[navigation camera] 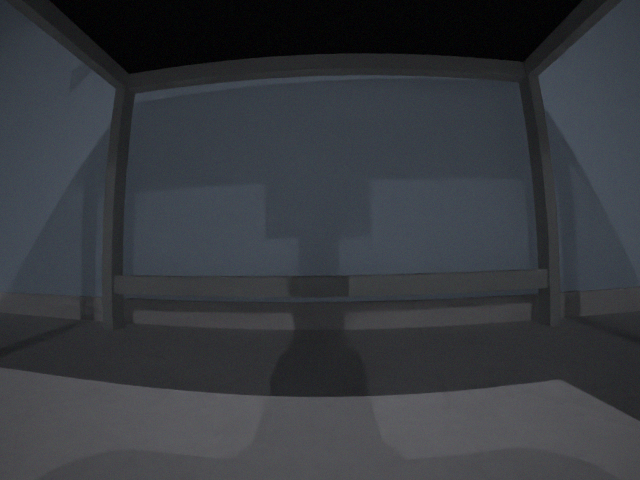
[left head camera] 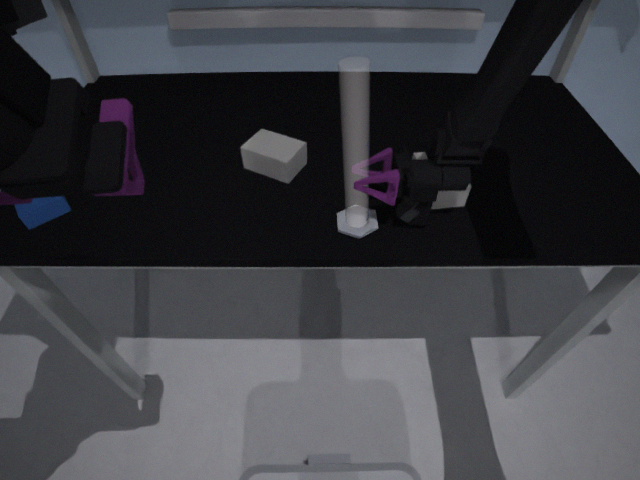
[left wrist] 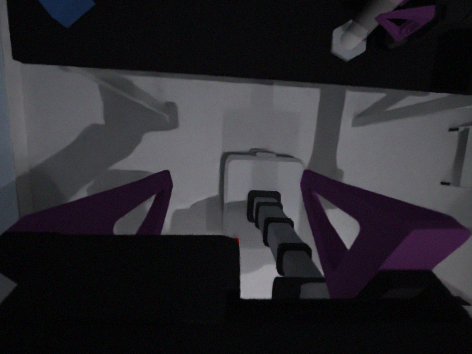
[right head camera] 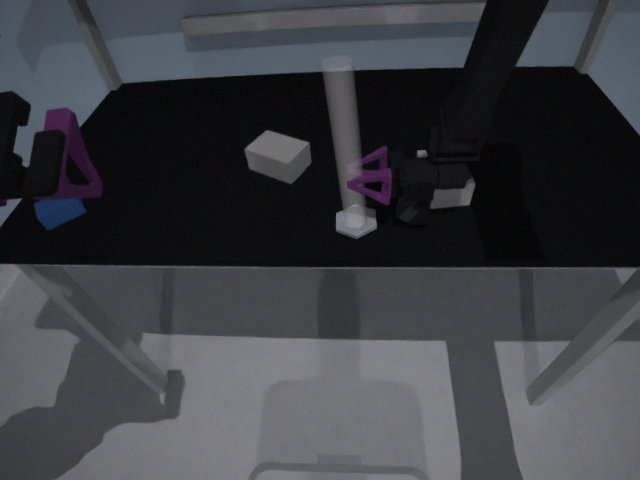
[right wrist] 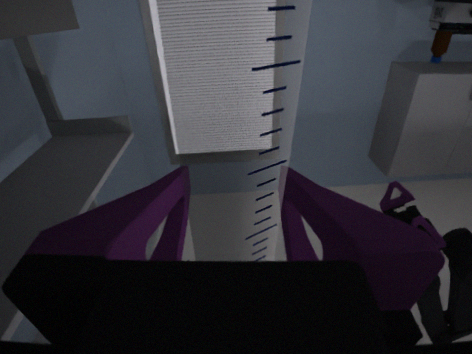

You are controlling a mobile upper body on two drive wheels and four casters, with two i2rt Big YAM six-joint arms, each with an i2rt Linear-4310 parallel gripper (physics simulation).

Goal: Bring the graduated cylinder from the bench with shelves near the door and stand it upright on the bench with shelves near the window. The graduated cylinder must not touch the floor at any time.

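Frame: origin at the left arm's base, x ahead, y left, z up, level; millimetres.
Seen in the pictures: left gripper, between the fingertips: (left head camera: 85, 191) (left wrist: 236, 177) (right head camera: 52, 194) (right wrist: 404, 198); right gripper, between the fingertips: (left head camera: 352, 177) (left wrist: 378, 3) (right head camera: 347, 176) (right wrist: 234, 177).
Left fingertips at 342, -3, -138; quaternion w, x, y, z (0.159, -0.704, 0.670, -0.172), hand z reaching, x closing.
Note:
A point is followed by its place in that frame, as x, y, z.
The graduated cylinder (left head camera: 355, 118) {623, -257, -247} (right head camera: 342, 118) {623, -258, -249} is tall, clear and upright, with blue marks in the right wrist view (right wrist: 273, 111) {627, -292, -422}. Its white hexagonal base (left head camera: 357, 229) {609, -276, -483} (right head camera: 356, 229) {608, -278, -482} (left wrist: 348, 50) {612, -276, -482} is at the black bench top (left head camera: 206, 222) {645, 28, -496} (right head camera: 206, 222) {646, 35, -496} (left wrist: 200, 40) {621, 86, -496} near the front edge and appears to rest on it. My right gripper (left head camera: 354, 177) {640, -262, -378} (right head camera: 348, 176) {640, -262, -378} (right wrist: 234, 177) {640, -262, -378} is shut on the cylinder's lower part from the right side. My left gripper (left head camera: 74, 195) {342, -3, -138} (right head camera: 49, 197) {342, -3, -138} (left wrist: 236, 177) {342, -3, -138} is open and empty, above the bench's left end.
A white block (left head camera: 273, 155) {787, -105, -438} (right head camera: 277, 156) {787, -109, -438} lies left of the cylinder. Another white block (left head camera: 452, 197) {679, -477, -466} (right head camera: 452, 196) {679, -470, -466} is partly hidden behind my right gripper. A blue block (left head camera: 42, 210) {658, 369, -466} (right head camera: 59, 211) {658, 368, -464} (left wrist: 67, 10) {652, 376, -468} lies at the left. A shelf (right wrist: 65, 155) {1187, 355, -58} and a cabinet (right wrist: 435, 120) {-679, 1247, 271} show in the right wrist view.

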